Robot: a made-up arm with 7 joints. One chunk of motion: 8 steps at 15 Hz.
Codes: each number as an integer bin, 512 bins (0 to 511) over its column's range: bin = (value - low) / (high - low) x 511, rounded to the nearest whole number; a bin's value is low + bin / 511 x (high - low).
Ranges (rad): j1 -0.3..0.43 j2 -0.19..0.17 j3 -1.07..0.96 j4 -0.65..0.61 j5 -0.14..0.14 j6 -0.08..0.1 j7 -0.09..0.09
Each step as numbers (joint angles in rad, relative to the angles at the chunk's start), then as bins.
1 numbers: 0.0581 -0.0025 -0.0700 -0.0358 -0.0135 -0.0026 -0.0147
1 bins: 251 266 252 249 231 220 214
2 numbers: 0.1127 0.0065 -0.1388 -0.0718 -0.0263 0.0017 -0.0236
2 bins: 289 279 234 234 208 232 189
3 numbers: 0.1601 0.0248 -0.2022 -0.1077 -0.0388 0.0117 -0.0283
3 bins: 322 305 218 220 185 260 175
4 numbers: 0.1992 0.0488 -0.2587 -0.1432 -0.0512 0.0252 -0.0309
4 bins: 349 339 204 206 162 299 168
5 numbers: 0.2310 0.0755 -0.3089 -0.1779 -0.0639 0.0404 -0.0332
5 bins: 372 377 192 191 139 342 161
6 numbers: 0.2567 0.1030 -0.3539 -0.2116 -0.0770 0.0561 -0.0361
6 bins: 390 416 180 178 115 386 153
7 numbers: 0.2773 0.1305 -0.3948 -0.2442 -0.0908 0.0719 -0.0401
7 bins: 404 455 170 165 90 431 142
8 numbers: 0.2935 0.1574 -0.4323 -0.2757 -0.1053 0.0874 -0.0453
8 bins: 415 493 161 152 63 475 127
